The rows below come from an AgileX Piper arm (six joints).
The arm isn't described. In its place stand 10 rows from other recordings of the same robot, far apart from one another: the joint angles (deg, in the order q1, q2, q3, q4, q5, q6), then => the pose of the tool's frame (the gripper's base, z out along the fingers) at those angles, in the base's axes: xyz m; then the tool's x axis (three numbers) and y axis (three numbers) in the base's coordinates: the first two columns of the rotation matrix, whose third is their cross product.
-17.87, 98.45, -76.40, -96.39, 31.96, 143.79 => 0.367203 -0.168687 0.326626 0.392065 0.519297 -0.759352 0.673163 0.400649 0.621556
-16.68, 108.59, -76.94, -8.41, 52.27, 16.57 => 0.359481 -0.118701 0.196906 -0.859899 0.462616 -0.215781 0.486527 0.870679 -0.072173
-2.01, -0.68, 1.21, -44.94, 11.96, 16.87 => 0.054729 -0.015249 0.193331 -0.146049 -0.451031 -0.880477 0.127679 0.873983 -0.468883
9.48, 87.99, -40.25, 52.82, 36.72, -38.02 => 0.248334 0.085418 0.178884 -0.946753 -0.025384 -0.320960 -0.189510 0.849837 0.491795
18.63, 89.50, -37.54, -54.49, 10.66, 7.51 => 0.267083 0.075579 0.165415 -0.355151 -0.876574 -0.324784 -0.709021 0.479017 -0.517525
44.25, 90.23, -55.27, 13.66, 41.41, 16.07 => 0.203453 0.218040 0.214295 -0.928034 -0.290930 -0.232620 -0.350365 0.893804 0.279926
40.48, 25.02, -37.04, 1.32, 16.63, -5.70 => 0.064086 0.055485 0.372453 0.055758 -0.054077 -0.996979 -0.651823 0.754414 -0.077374
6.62, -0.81, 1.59, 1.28, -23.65, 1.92 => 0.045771 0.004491 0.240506 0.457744 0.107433 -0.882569 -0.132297 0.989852 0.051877
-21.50, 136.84, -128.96, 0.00, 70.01, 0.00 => 0.475181 -0.187179 0.210373 -0.889256 0.350287 -0.294147 0.366501 0.930418 0.000000
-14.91, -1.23, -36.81, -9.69, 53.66, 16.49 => -0.028458 -0.005190 0.326730 -0.097275 0.216478 -0.971429 0.409070 0.898497 0.159262
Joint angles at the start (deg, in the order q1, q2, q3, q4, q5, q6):
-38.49, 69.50, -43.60, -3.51, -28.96, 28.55
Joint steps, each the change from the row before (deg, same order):
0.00, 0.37, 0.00, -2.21, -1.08, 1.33
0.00, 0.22, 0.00, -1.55, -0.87, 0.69
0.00, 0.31, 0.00, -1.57, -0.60, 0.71
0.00, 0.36, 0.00, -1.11, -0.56, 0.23
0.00, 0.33, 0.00, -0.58, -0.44, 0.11
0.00, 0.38, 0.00, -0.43, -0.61, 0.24
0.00, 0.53, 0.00, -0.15, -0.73, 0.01
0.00, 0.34, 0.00, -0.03, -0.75, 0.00
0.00, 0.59, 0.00, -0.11, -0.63, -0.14
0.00, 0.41, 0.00, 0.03, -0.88, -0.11
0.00, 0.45, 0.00, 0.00, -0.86, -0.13
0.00, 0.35, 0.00, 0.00, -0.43, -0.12
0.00, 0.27, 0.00, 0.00, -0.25, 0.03
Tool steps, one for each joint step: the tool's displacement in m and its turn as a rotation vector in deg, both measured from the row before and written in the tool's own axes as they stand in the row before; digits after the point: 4 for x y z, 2 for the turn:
0.0011, 0.0015, 0.0011, -1.32, -0.08, -0.58
0.0005, 0.0013, 0.0007, -1.03, -0.16, -0.63
0.0013, 0.0009, 0.0009, -0.88, 0.19, -0.61
0.0015, 0.0004, 0.0011, -0.65, 0.16, -0.68
0.0013, 0.0000, 0.0010, -0.37, 0.09, -0.35
0.0012, -0.0001, 0.0011, -0.37, -0.05, -0.08
0.0017, -0.0005, 0.0015, -0.25, -0.09, -0.06
0.0007, -0.0002, 0.0010, -0.28, -0.32, 0.01
0.0021, -0.0008, 0.0017, -0.16, 0.04, -0.16
0.0008, -0.0003, 0.0011, -0.29, -0.38, -0.04
0.0011, -0.0004, 0.0012, -0.28, -0.32, -0.08
0.0012, -0.0005, 0.0009, -0.09, -0.05, -0.08
0.0010, -0.0004, 0.0007, -0.03, 0.03, 0.06

